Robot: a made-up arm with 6 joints. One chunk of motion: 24 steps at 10 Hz.
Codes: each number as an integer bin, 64 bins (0 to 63) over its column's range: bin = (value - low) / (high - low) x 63, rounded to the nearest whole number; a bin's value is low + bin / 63 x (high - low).
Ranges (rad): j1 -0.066..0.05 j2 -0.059..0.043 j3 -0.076..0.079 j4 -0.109..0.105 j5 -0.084..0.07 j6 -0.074..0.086
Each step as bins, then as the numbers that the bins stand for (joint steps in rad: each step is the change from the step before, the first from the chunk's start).
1 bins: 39 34 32 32 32 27
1 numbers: 0.00581 -0.00395 0.00273 -0.00030 -0.00578 -0.00543
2 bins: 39 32 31 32 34 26
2 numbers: 0.00581 -0.00719 0.00027 -0.00030 -0.00089 -0.00797
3 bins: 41 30 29 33 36 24
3 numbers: 0.00949 -0.01043 -0.00465 0.00310 0.00400 -0.01305
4 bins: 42 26 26 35 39 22
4 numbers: 0.01133 -0.01690 -0.01203 0.00989 0.01133 -0.01813
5 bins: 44 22 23 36 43 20
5 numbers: 0.01502 -0.02338 -0.01941 0.01329 0.02111 -0.02321
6 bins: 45 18 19 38 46 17
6 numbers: 0.01686 -0.02986 -0.02925 0.02008 0.02844 -0.03083
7 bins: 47 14 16 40 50 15
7 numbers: 0.02054 -0.03633 -0.03663 0.02687 0.03822 -0.03590
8 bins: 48 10 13 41 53 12
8 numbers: 0.02238 -0.04281 -0.04402 0.03027 0.04556 -0.04352
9 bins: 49 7 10 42 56 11
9 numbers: 0.02422 -0.04767 -0.05140 0.03367 0.05289 -0.04606
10 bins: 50 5 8 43 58 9
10 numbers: 0.02606 -0.05090 -0.05632 0.03706 0.05778 -0.05114
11 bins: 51 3 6 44 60 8
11 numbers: 0.02790 -0.05414 -0.06124 0.04046 0.06267 -0.05368
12 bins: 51 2 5 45 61 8
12 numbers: 0.02790 -0.05576 -0.06370 0.04386 0.06511 -0.05368
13 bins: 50 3 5 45 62 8
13 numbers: 0.02606 -0.05414 -0.06370 0.04386 0.06756 -0.05368
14 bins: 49 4 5 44 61 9
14 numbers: 0.02422 -0.05252 -0.06370 0.04046 0.06511 -0.05114
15 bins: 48 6 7 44 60 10
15 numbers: 0.02238 -0.04929 -0.05878 0.04046 0.06267 -0.04860
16 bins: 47 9 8 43 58 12
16 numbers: 0.02054 -0.04443 -0.05632 0.03706 0.05778 -0.04352
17 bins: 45 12 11 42 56 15
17 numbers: 0.01686 -0.03957 -0.04894 0.03367 0.05289 -0.03590
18 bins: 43 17 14 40 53 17
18 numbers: 0.01317 -0.03148 -0.04156 0.02687 0.04556 -0.03083
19 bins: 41 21 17 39 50 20
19 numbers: 0.00949 -0.02500 -0.03417 0.02348 0.03822 -0.02321
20 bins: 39 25 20 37 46 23
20 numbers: 0.00581 -0.01852 -0.02679 0.01668 0.02844 -0.01559
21 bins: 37 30 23 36 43 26
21 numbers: 0.00213 -0.01043 -0.01941 0.01329 0.02111 -0.00797
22 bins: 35 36 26 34 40 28
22 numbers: -0.00156 -0.00071 -0.01203 0.00649 0.01378 -0.00289
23 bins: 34 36 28 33 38 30
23 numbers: -0.00340 -0.00071 -0.00711 0.00310 0.00889 0.00219
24 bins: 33 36 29 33 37 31
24 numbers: -0.00524 -0.00071 -0.00465 0.00310 0.00644 0.00473
